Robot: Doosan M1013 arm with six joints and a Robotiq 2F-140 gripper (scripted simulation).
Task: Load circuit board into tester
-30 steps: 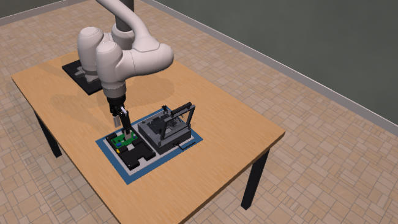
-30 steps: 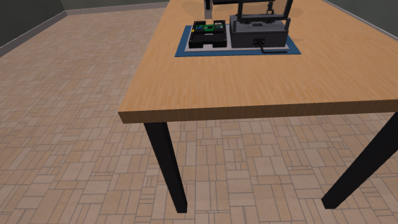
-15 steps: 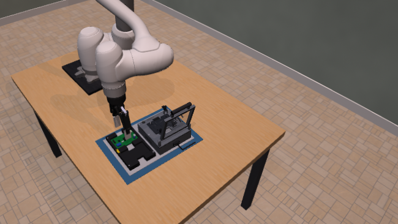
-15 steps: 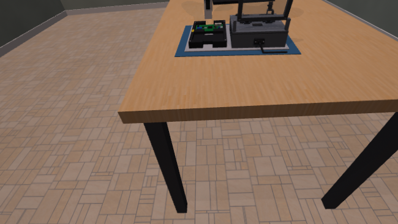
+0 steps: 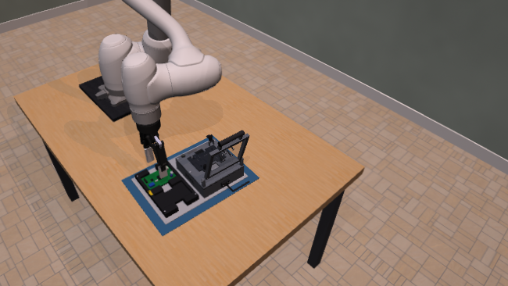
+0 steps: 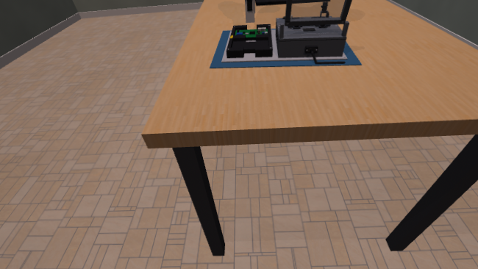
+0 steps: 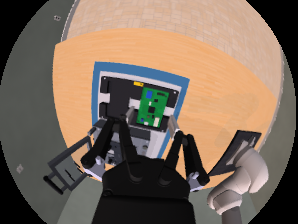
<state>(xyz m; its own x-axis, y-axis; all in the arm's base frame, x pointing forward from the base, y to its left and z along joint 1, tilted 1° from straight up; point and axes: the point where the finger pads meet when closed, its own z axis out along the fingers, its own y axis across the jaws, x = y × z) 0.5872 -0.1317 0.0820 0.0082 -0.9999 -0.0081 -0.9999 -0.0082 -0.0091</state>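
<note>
My gripper is now 7 cm above the green circuit board. The rest, counted from my hand: latch hook (23 cm to the left, 1 cm below); lid (18 cm ahead, 17 cm to the left, 9 cm above).
</note>
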